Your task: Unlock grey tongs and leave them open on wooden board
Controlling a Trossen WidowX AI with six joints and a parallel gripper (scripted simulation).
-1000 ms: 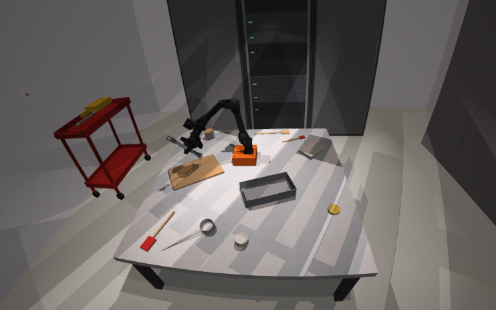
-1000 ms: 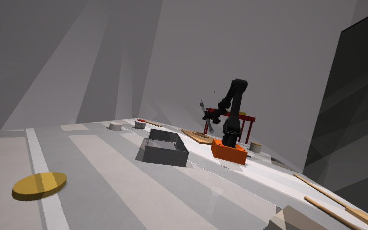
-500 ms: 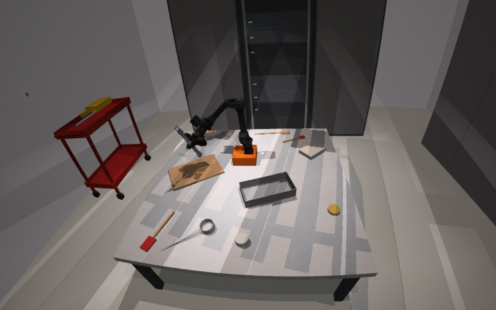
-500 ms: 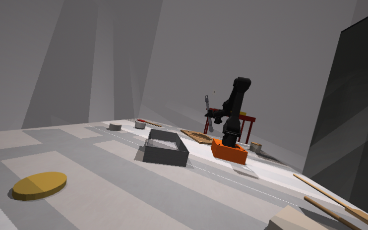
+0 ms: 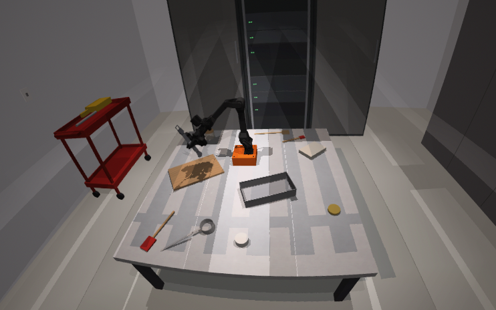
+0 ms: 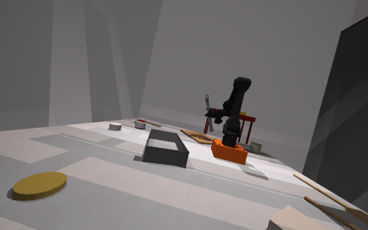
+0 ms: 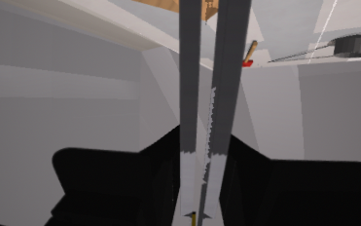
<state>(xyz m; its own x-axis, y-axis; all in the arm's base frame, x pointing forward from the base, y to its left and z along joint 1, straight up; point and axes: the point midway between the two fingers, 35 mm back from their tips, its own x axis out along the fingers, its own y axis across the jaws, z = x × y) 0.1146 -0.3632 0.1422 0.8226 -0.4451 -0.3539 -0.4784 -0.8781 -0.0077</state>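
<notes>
Now: gripper tip 190 mm above the wooden board. Also, from my gripper tip: pale puck (530 mm ahead, 400 mm to the left, 180 mm below); then red spatula (530 mm ahead, 190 mm below, 70 mm to the right); then roasting tin (520 mm to the left, 190 mm ahead, 170 mm below).
</notes>
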